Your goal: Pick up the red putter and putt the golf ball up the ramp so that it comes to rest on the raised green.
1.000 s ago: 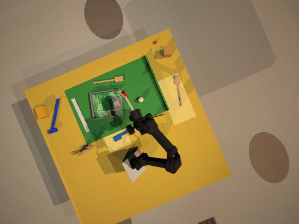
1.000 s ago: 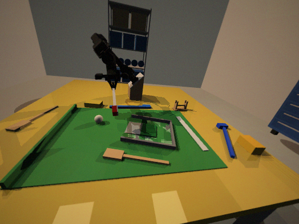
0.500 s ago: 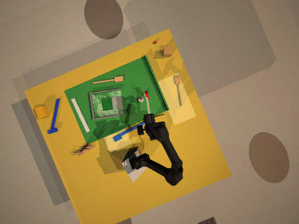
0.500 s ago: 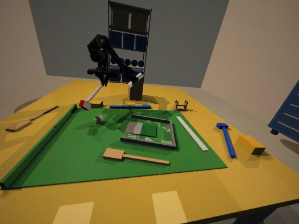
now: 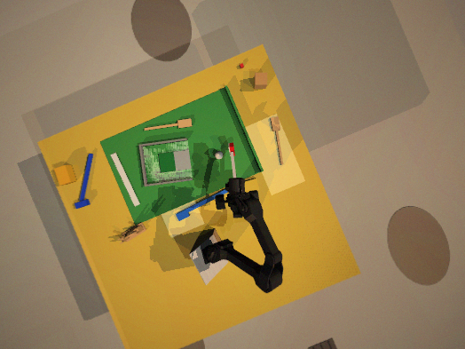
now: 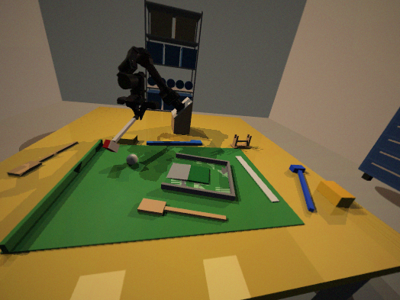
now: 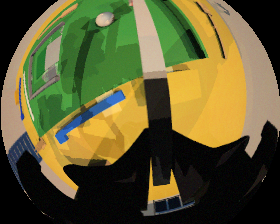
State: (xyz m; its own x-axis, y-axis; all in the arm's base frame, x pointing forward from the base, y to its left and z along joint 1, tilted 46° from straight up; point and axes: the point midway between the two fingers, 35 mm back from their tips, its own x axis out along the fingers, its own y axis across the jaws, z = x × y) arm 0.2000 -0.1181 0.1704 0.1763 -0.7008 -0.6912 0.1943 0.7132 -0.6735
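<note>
My gripper tip is now 120 mm short of the red putter, 20 mm to the left of it and 10 mm above it. The rest, counted from my gripper tip: green mat: 280 mm ahead, 220 mm to the left, 120 mm below; then green wall: 310 mm ahead, 140 mm to the right, 100 mm below; then white golf ball: 220 mm ahead, 20 mm to the left, 90 mm below.
</note>
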